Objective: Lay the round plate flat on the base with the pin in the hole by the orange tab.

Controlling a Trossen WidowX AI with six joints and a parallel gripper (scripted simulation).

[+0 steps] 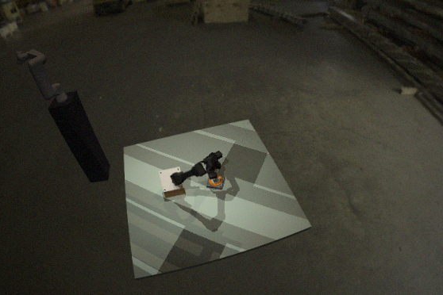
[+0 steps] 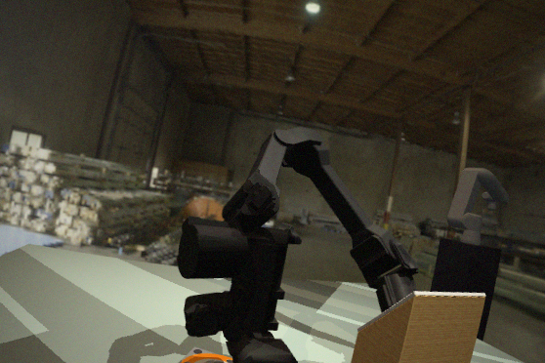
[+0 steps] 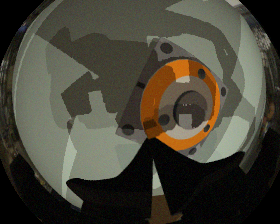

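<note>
Now: the plate 2 cm to the right of my gripper tip, 2 cm ahead of it and 1 cm below it. From my gripper tip the other things lie so: grey square base (4 cm to the right, 3 cm ahead, 2 cm below).
</note>
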